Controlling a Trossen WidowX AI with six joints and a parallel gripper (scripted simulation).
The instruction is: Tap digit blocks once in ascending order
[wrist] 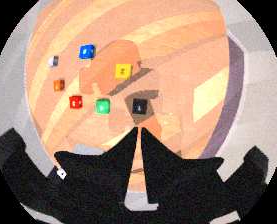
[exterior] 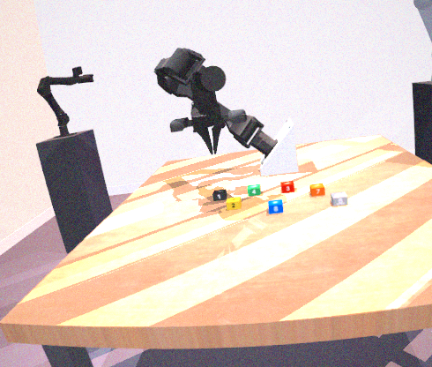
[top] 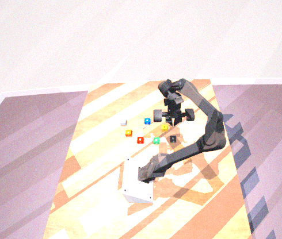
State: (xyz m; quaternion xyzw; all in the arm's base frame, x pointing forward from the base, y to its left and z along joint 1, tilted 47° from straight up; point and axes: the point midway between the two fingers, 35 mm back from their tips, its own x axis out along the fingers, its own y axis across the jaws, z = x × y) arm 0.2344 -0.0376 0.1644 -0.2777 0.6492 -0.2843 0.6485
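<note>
Now: the red block 1 cm behind my gripper tip, 17 cm to the left of it and 11 cm below it. Also, from my gripper tip: dark grey block 1 cm behind, 11 cm below; then green block 1 cm behind, 9 cm to the left, 11 cm below; then blue block 13 cm ahead, 14 cm to the left, 11 cm below.
</note>
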